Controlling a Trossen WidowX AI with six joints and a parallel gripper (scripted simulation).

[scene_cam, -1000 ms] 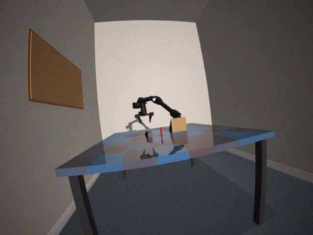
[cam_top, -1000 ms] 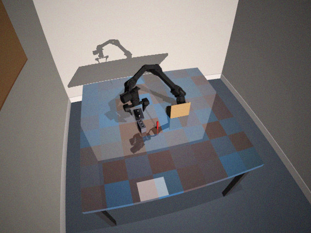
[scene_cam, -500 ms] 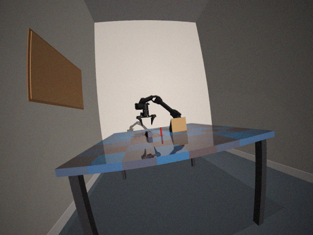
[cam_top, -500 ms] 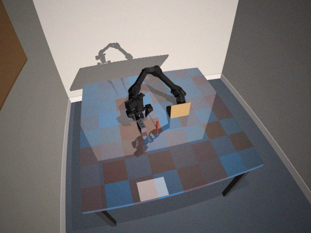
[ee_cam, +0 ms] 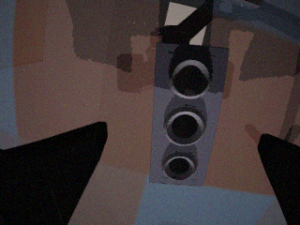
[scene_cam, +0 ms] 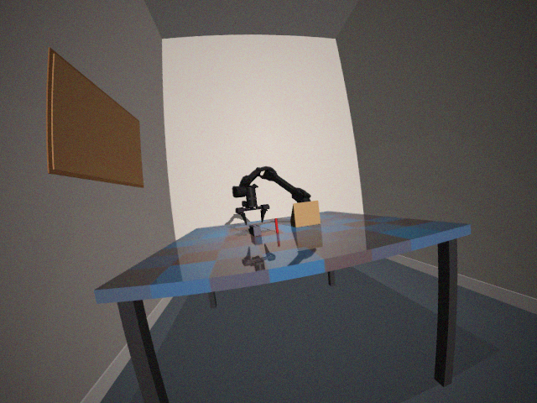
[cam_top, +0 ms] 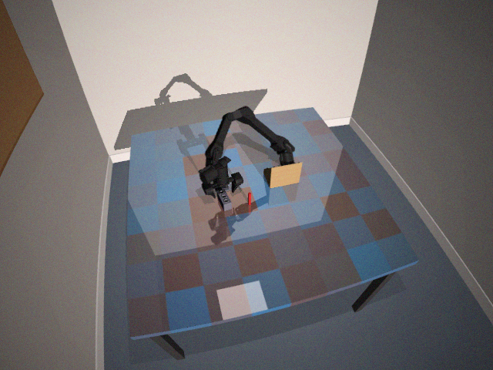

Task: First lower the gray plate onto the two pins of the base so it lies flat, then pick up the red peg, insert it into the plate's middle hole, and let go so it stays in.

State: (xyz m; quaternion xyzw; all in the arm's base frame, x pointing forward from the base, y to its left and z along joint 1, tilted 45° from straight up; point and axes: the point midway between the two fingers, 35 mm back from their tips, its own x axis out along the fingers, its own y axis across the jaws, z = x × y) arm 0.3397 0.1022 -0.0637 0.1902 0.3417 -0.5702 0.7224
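The gray plate lies 20 mm below my gripper tip. Also, from my gripper tip: dark base 150 mm to the right, 50 mm below, 10 mm ahead; red peg 120 mm behind, 20 mm to the left, 20 mm below.
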